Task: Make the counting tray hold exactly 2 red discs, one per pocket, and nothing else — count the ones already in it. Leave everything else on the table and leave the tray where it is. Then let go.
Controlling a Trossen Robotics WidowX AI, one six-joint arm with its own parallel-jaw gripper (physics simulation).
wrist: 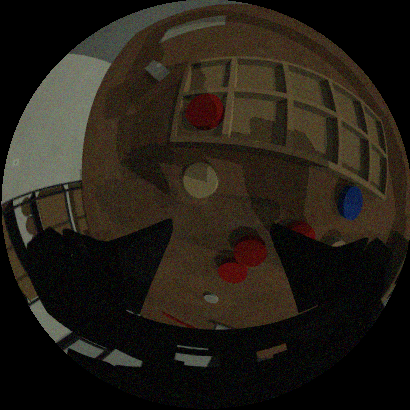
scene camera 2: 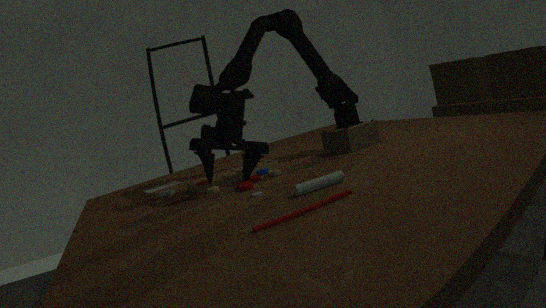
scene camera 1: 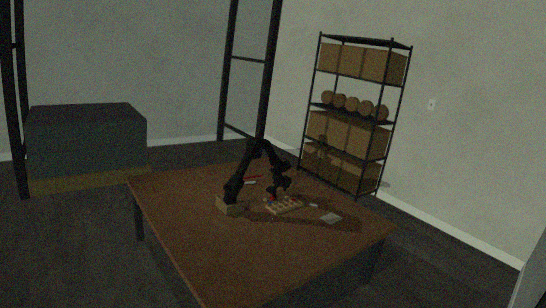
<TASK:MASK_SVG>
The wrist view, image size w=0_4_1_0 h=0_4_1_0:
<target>my gripper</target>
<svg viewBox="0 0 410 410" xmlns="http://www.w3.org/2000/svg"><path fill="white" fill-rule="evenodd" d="M26 245L27 272L46 312L81 337L109 349L116 348L142 362L141 366L114 366L71 348L67 349L66 354L96 377L122 391L150 401L187 408L226 408L256 403L291 391L326 371L359 342L383 310L384 305L380 297L389 280L392 267L392 251L378 237L368 243L368 237L363 237L340 246L331 246L278 223L272 223L269 233L288 279L297 311L302 313L252 327L201 329L166 324L126 311L127 309L140 313L172 233L171 218L107 241L69 228L63 228L60 234L48 226ZM175 352L219 356L219 366L184 365L184 361L174 359ZM286 344L286 350L272 354L273 358L257 361L256 351Z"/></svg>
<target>wooden counting tray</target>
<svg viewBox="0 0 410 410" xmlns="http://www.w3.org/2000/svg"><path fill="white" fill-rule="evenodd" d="M187 62L176 100L169 142L177 145L239 149L290 159L339 176L364 189L374 197L385 201L388 158L382 121L368 105L347 88L314 70L273 58L220 56ZM203 93L216 95L224 107L222 121L214 128L208 130L194 127L185 117L185 109L189 101Z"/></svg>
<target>blue disc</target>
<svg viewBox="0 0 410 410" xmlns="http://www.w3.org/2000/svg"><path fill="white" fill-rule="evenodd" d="M346 185L339 192L337 210L341 216L352 220L356 218L361 210L362 194L357 186Z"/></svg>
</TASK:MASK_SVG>
